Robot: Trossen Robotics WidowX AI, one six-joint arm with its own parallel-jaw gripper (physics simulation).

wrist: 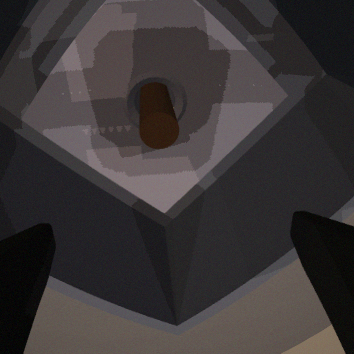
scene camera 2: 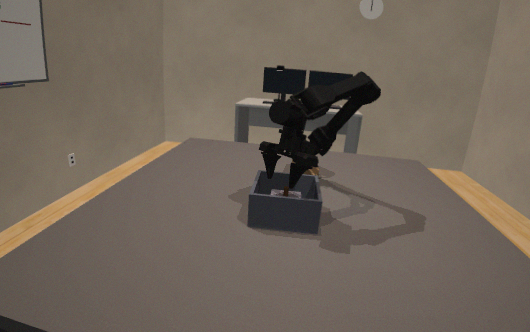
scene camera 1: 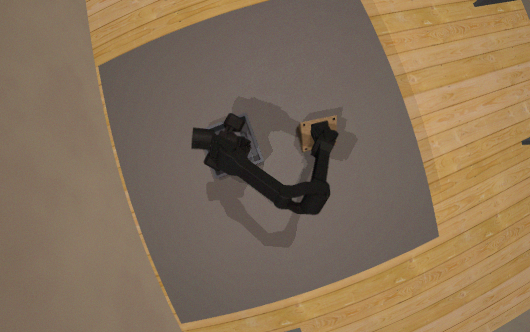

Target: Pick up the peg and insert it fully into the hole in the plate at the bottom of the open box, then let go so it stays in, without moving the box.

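Where they show: gripper, fingertip midpoint: [wrist: 173, 231] [scene camera 2: 279, 183]; arm's base at its link origin: [scene camera 1: 319, 129].
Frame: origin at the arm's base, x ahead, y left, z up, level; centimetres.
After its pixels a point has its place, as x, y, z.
Observation:
The brown peg [scene camera 2: 286, 191] @(34.0, -2.2, -1.1) [wrist: 158, 117] @(33.0, -2.1, -0.2) stands roughly upright, its lower end inside the round hole's ring in the plate [scene camera 2: 296, 195] @(31.3, 0.6, -3.2) [wrist: 250, 120] @(37.1, 0.3, -3.2); how deep it sits cannot be told. Its top stands above the plate. The plate lies at the bottom of the open blue-grey box [scene camera 1: 253, 138] @(24.6, -2.7, 0.9) [scene camera 2: 284, 214] @(42.7, -1.3, -3.9) [wrist: 240, 210] @(41.9, -3.5, -3.8). My gripper [scene camera 2: 281, 182] @(35.7, -4.2, 1.8) [wrist: 173, 231] @(35.7, -4.2, 1.8) is open and empty, its fingertips near the height of the box rim, above and apart from the peg. In scene camera 1, the arm covers the fingertips, the peg and much of the box.
The arm's wooden base plate [scene camera 1: 306, 136] @(5.4, 1.2, -1.4) [scene camera 2: 314, 171] @(3.2, 5.1, -4.8) lies behind the box in scene camera 2. The box walls rise around the plate on all sides. A desk [scene camera 2: 242, 120] with two monitors stands beyond the grey table top [scene camera 1: 260, 280] @(37.4, 55.0, -8.9) [scene camera 2: 175, 260] @(62.7, -22.5, -8.9).

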